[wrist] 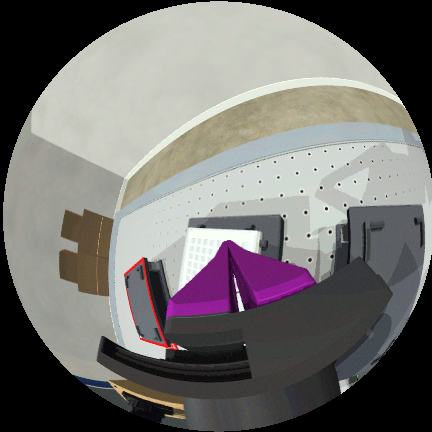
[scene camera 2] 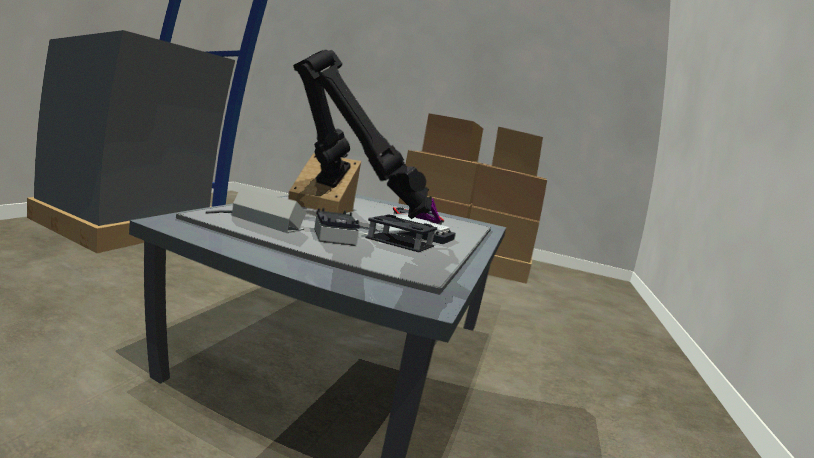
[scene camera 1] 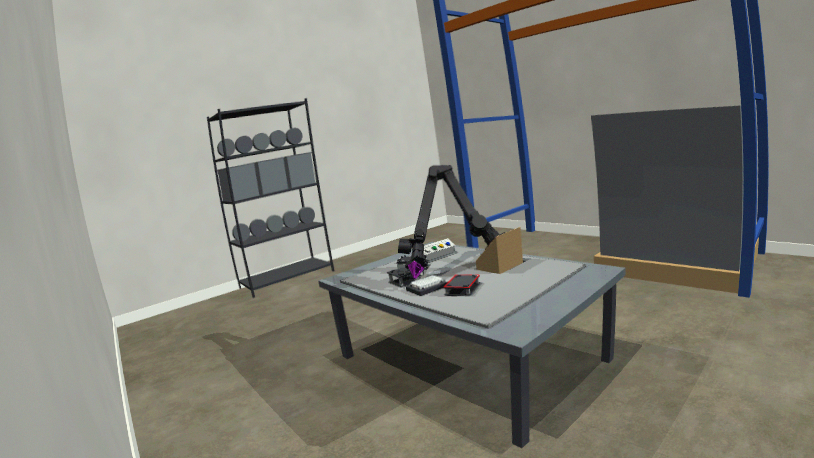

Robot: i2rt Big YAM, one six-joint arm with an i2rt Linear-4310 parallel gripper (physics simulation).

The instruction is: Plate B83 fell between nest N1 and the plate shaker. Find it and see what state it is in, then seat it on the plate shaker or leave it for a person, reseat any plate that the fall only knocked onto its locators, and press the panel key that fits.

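Places are measured from the arm's base along level axes (x right, y back, z down), in millimetres.
Pixels of known places: gripper, fingertip midpoint: [wrist: 227, 246] [scene camera 2: 438, 222] [scene camera 1: 414, 278]; arm's base at its link origin: [scene camera 2: 333, 173] [scene camera 1: 496, 243].
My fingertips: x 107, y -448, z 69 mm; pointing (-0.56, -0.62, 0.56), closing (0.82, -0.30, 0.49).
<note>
For each thing: its top centre in the pictures, then the offset to it from my fingertips. "*": a spot on its surface instead.
- white well plate at its top centre: [wrist: 206, 289] [scene camera 1: 426, 280] dx -30, dy +44, dz +18 mm
- dark nest at its top centre: [wrist: 210, 289] [scene camera 2: 426, 225] [scene camera 1: 426, 281] dx -29, dy +45, dz +24 mm
- panel at its top centre: [scene camera 2: 270, 193] [scene camera 1: 435, 243] dx +346, dy +401, dz -27 mm
- red-rimmed dark platform at its top centre: [wrist: 136, 305] [scene camera 2: 418, 212] [scene camera 1: 461, 279] dx -185, dy +130, dz +11 mm
- small grey block with a dark top, surface spot: [scene camera 2: 336, 232] * dx +360, dy +157, dz +27 mm
My gripper [scene camera 1: 416, 274] [scene camera 2: 438, 219] [wrist: 227, 246] is shut and empty, its purple fingertips together low over a white well plate [scene camera 1: 428, 282] [wrist: 199, 248]. The plate sits off-centre and slightly askew on a dark nest [scene camera 1: 420, 291] [wrist: 274, 235]; whether it is tilted I cannot tell. A white sliver shows behind the fingers; what it belongs to is hidden. I cannot read a plate label, so B83 cannot be picked out. The panel [scene camera 1: 441, 249] with coloured keys stands at the table's back; its grey housing [scene camera 2: 266, 213] shows in scene camera 2.
A red-rimmed dark platform [scene camera 1: 462, 281] [wrist: 143, 306] stands beside the nest. On the other side is a raised black stand [scene camera 2: 403, 222] [wrist: 395, 232]. A small grey block with a dark top [scene camera 2: 336, 232] stands between that stand and the panel. The arm's wooden base [scene camera 1: 507, 252] is behind.
</note>
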